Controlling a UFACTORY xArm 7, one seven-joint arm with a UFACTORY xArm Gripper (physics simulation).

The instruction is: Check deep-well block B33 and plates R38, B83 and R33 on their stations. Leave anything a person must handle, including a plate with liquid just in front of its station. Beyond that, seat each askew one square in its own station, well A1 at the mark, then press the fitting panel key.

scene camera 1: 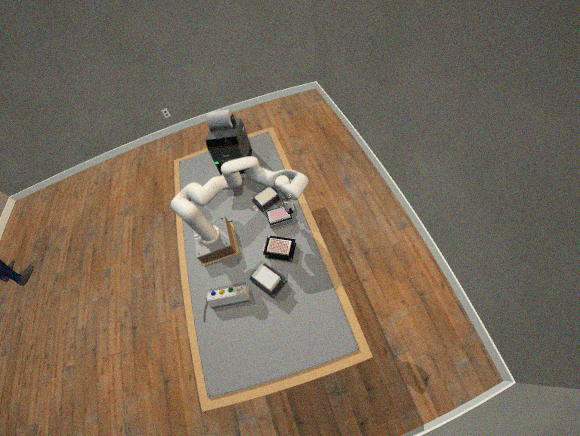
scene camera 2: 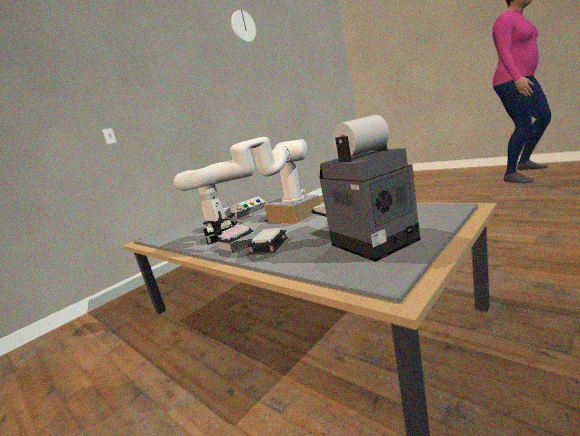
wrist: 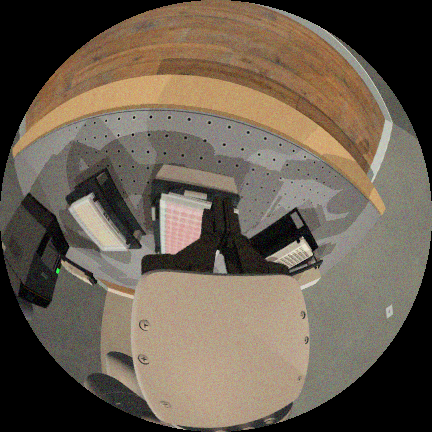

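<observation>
My gripper (scene camera 1: 290, 211) (scene camera 2: 212, 237) (wrist: 218, 208) is shut and empty. Its tips are low beside the right edge of the pink-welled plate (scene camera 1: 279, 215) (scene camera 2: 235, 232) (wrist: 181, 227) in the wrist view, hiding part of that edge. This plate looks nearly square in its station (wrist: 196, 181). A cream-topped plate (scene camera 1: 266, 194) (scene camera 2: 269, 235) (wrist: 98, 225) sits on a dark station to its left in the wrist view. A red-welled plate (scene camera 1: 280, 245) is on a black station, and a white-topped piece (scene camera 1: 267, 278) is on a grey station. I cannot read any labels or the A1 marks.
The key panel (scene camera 1: 228, 295) (scene camera 2: 250, 206) has blue, yellow, green and pale keys. A dark machine (scene camera 1: 228, 142) (scene camera 2: 371, 205) (wrist: 35, 247) with a green light stands at one table end. The arm's base block (scene camera 1: 220, 248) (scene camera 2: 290, 211) stands behind the stations. A person (scene camera 2: 517, 65) stands beyond the table.
</observation>
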